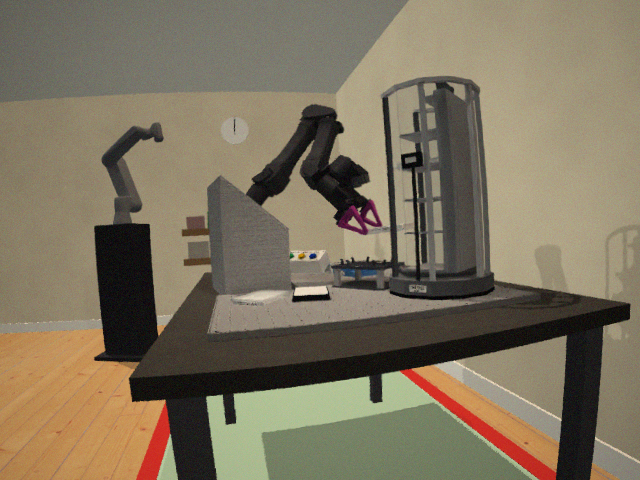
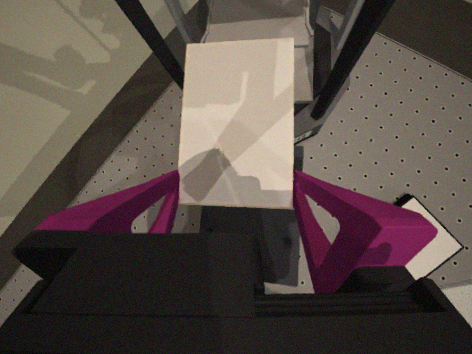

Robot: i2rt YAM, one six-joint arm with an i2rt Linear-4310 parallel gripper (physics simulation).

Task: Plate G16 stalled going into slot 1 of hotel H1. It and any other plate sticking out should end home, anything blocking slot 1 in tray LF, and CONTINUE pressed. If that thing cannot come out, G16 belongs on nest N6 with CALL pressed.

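My gripper is shut on a flat white plate, its magenta fingertips at the plate's two long edges. The plate is about level; its label does not show. Its far end reaches between the dark front posts of the hotel, at a low shelf's height. How far it is inside, and any blocking thing, I cannot tell. The low dark nest stand is beneath the plate. The button box shows green, yellow and blue buttons.
A black-edged white pad and a pale flat tray lie on the perforated board. A tall grey slanted panel stands at the left. Another arm stands on a black pedestal beyond the table.
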